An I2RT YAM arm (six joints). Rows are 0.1 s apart.
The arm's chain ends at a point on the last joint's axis. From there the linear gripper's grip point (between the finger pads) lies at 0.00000 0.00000 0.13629 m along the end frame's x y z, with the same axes.
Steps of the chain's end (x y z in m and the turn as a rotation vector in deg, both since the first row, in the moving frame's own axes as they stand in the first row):
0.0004 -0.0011 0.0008 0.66 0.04 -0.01
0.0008 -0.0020 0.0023 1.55 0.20 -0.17
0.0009 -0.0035 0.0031 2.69 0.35 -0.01
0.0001 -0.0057 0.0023 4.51 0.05 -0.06
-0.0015 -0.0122 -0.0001 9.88 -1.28 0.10
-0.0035 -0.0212 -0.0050 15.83 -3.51 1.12
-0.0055 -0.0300 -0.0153 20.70 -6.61 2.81
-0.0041 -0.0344 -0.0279 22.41 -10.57 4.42
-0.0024 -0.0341 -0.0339 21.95 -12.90 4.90
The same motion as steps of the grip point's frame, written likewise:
0.0005 -0.0027 0.0008 0.66 0.04 -0.01
0.0013 -0.0057 0.0022 1.55 0.20 -0.17
0.0017 -0.0099 0.0029 2.69 0.35 -0.01
0.0002 -0.0164 0.0019 4.51 0.05 -0.06
-0.0045 -0.0356 -0.0022 9.88 -1.28 0.10
-0.0114 -0.0584 -0.0104 15.83 -3.51 1.12
-0.0197 -0.0784 -0.0250 20.70 -6.61 2.81
-0.0264 -0.0870 -0.0404 22.41 -10.57 4.42
-0.0299 -0.0858 -0.0471 21.95 -12.90 4.90

